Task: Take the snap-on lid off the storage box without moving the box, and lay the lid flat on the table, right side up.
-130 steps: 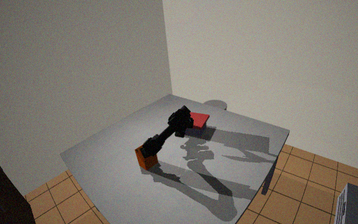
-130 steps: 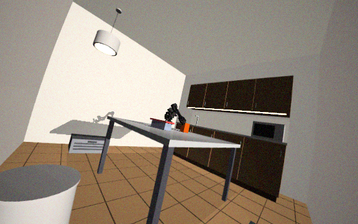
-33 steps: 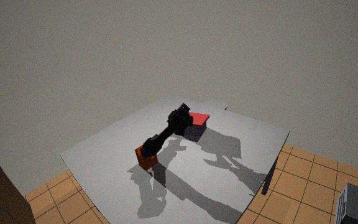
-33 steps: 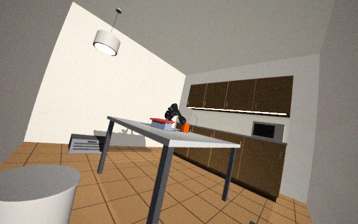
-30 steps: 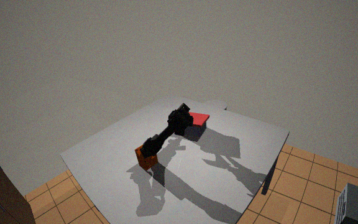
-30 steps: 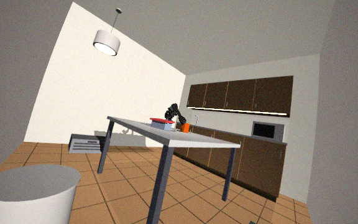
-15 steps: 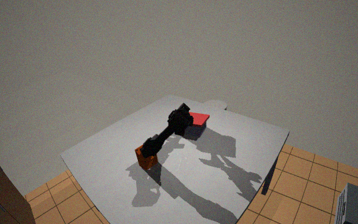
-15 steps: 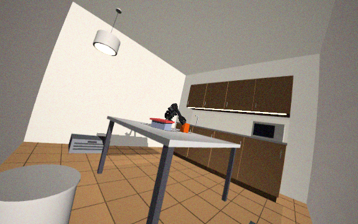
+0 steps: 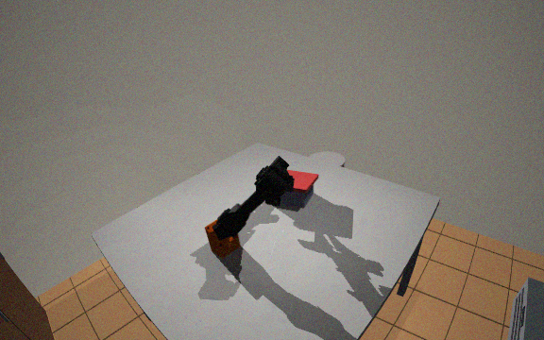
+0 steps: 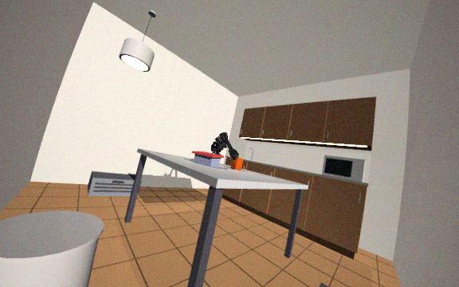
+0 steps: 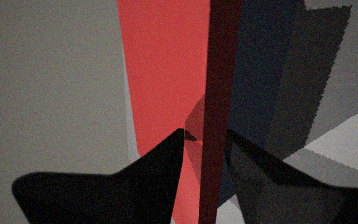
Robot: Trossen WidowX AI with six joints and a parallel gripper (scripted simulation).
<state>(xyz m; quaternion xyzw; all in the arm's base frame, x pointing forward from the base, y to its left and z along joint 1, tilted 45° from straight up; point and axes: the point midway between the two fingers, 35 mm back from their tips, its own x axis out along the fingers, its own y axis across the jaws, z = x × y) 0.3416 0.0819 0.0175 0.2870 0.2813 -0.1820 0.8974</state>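
Now: gripper tip 70 mm short of the red lid and 30 mm to the right of it. Also, from my gripper tip: storage box (70 mm ahead, 30 mm to the left, 50 mm below).
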